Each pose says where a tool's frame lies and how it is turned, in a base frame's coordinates. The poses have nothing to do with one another.
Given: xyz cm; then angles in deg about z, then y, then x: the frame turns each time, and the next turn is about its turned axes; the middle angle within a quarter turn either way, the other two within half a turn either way.
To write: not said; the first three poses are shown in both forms.
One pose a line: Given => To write
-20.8, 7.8, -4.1, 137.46, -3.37, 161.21 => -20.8, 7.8, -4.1, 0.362, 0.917, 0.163, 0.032
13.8, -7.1, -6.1, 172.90, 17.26, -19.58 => 13.8, -7.1, -6.1, -0.158, -0.159, 0.974, 0.035
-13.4, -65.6, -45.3, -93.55, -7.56, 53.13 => -13.4, -65.6, -45.3, 0.263, -0.366, -0.630, 0.633
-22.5, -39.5, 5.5, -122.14, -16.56, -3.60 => -22.5, -39.5, 5.5, -0.141, -0.042, -0.868, 0.475
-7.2, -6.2, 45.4, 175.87, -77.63, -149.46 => -7.2, -6.2, 45.4, 0.138, -0.757, 0.183, 0.612
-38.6, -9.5, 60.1, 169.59, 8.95, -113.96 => -38.6, -9.5, 60.1, 0.118, 0.829, -0.547, 0.016
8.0, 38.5, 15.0, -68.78, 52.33, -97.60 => 8.0, 38.5, 15.0, -0.393, 0.621, -0.060, 0.675
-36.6, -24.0, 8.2, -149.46, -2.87, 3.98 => -36.6, -24.0, 8.2, -0.015, -0.040, -0.964, 0.264
